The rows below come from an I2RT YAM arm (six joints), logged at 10 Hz.
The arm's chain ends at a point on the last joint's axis. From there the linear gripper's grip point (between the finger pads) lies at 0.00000 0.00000 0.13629 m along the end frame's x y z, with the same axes.
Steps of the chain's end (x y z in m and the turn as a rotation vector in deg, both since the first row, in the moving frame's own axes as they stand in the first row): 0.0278, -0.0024, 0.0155, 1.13, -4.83, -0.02; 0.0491, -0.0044, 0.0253, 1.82, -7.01, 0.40; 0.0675, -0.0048, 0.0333, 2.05, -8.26, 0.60; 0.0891, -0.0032, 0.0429, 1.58, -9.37, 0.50; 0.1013, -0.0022, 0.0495, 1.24, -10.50, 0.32; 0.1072, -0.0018, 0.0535, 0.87, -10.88, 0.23; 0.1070, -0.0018, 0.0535, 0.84, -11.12, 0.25
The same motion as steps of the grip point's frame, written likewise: 0.0163, -0.0051, 0.0150, 1.13, -4.83, -0.02; 0.0325, -0.0088, 0.0242, 1.82, -7.01, 0.40; 0.0479, -0.0098, 0.0318, 2.05, -8.26, 0.60; 0.0669, -0.0070, 0.0410, 1.58, -9.37, 0.50; 0.0765, -0.0052, 0.0472, 1.24, -10.50, 0.32; 0.0815, -0.0039, 0.0510, 0.87, -10.88, 0.23; 0.0807, -0.0038, 0.0509, 0.84, -11.12, 0.25
